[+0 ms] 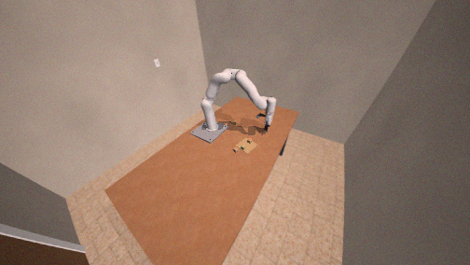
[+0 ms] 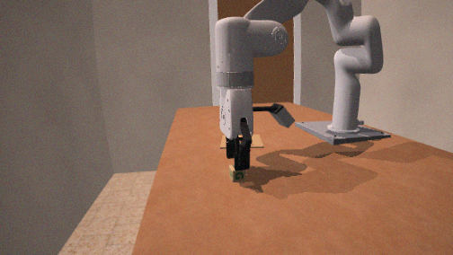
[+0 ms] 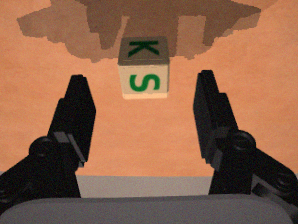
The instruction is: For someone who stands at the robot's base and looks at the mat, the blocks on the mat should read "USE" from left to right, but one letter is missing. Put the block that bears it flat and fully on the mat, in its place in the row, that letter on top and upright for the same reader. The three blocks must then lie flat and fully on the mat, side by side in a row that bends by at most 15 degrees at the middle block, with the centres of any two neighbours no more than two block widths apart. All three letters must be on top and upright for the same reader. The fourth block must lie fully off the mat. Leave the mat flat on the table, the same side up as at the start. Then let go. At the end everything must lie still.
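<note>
Now: the block 4 cm below my hand. The rest, counted from my hand: mat (26 cm to the right, 10 cm behind, 5 cm below).
</note>
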